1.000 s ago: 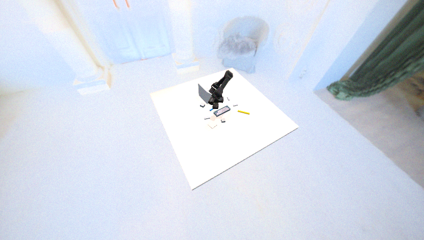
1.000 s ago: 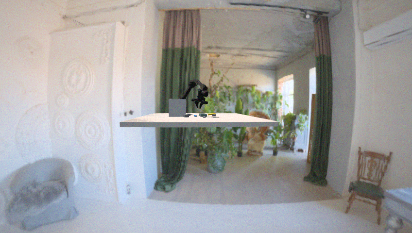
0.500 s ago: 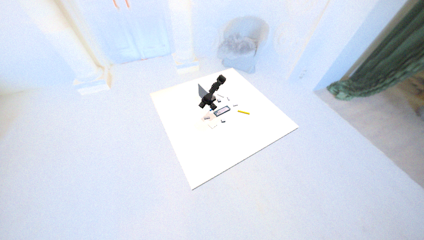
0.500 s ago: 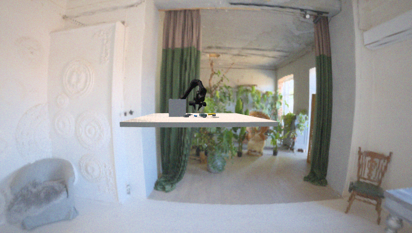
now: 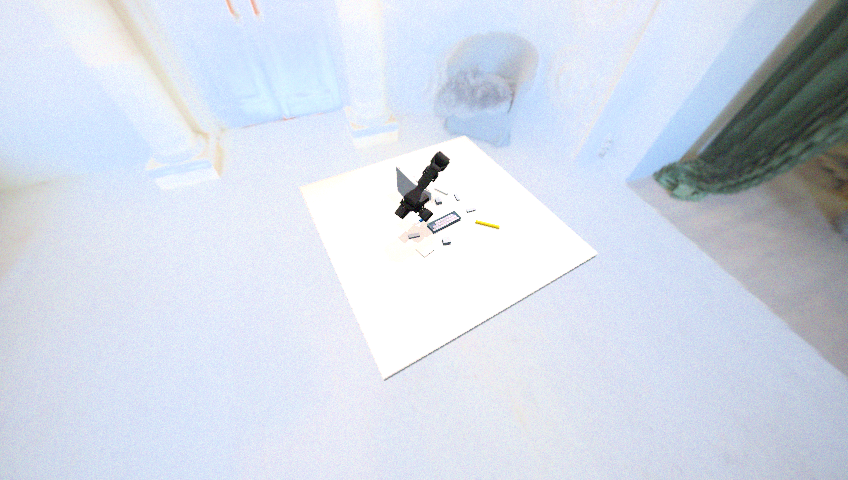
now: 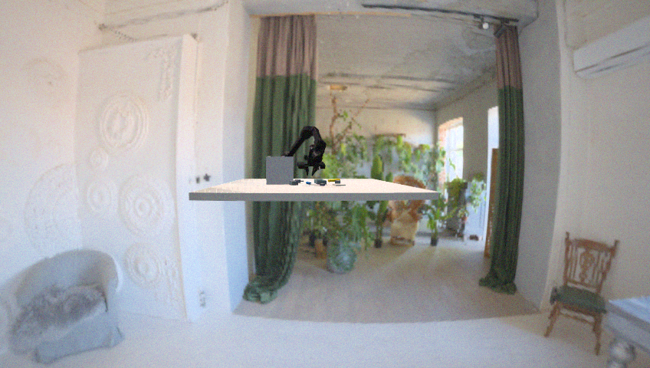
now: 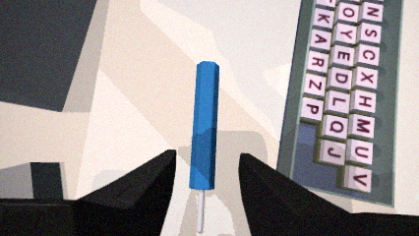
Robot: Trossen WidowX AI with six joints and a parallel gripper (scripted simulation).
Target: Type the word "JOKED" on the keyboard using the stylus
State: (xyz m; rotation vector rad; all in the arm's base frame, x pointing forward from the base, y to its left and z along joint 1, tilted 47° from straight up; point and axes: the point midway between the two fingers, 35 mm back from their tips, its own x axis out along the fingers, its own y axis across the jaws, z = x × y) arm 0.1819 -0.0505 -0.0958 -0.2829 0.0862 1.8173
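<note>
The blue stylus lies 1 cm to the right of my gripper tip and 5 cm below it. From my gripper tip the other things lie so: J key (8 cm ahead, 3 cm to the left, 5 cm below); yellow stick (21 cm ahead, 32 cm to the left, 5 cm below); beige pad (20 cm ahead, 9 cm to the right, 6 cm below).
</note>
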